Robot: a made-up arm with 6 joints. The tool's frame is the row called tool.
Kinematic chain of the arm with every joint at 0, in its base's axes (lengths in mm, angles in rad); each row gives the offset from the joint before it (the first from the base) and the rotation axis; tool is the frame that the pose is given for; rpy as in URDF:
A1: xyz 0 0 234.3 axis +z
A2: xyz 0 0 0 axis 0 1 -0.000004
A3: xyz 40 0 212.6 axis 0 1 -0.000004
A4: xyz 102.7 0 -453.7 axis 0 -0.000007 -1
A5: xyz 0 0 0 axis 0 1 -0.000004
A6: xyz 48.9 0 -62.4 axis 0 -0.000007 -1
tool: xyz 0 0 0 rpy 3.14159 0 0
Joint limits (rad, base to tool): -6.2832..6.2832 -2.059..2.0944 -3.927..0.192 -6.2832..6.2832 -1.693..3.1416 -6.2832..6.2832
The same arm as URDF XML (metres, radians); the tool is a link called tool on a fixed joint. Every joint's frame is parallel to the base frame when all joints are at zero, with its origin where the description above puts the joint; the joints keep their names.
<robot name="arm">
<link name="base_link"/>
<link name="link1"/>
<link name="link2"/>
<link name="link3"/>
<link name="link4"/>
<link name="link5"/>
<link name="link6"/>
<link name="tool"/>
<joint name="A1" type="revolute"><parent link="base_link"/><child link="link1"/><origin xyz="0 0 0.2343"/><axis xyz="0 0 1"/><limit lower="-6.2832" upper="6.2832"/></joint>
<joint name="A2" type="revolute"><parent link="link1"/><child link="link2"/><origin xyz="0 0 0"/><axis xyz="0 1 0"/><limit lower="-2.059" upper="2.0944"/></joint>
<joint name="A3" type="revolute"><parent link="link2"/><child link="link3"/><origin xyz="0.04 0 0.2126"/><axis xyz="0 1 0"/><limit lower="-3.927" upper="0.192"/></joint>
<joint name="A4" type="revolute"><parent link="link3"/><child link="link4"/><origin xyz="0.1027 0 -0.4537"/><axis xyz="0 0 -1"/><limit lower="-6.2832" upper="6.2832"/></joint>
<joint name="A5" type="revolute"><parent link="link4"/><child link="link5"/><origin xyz="0 0 0"/><axis xyz="0 1 0"/><limit lower="-1.693" upper="3.1416"/></joint>
<joint name="A6" type="revolute"><parent link="link5"/><child link="link6"/><origin xyz="0.0489 0 -0.0624"/><axis xyz="0 0 -1"/><limit lower="-6.2832" upper="6.2832"/></joint>
<joint name="tool_fixed" type="fixed"><parent link="link6"/><child link="tool"/><origin xyz="0 0 0" rpy="3.1416 0 0"/></joint>
</robot>

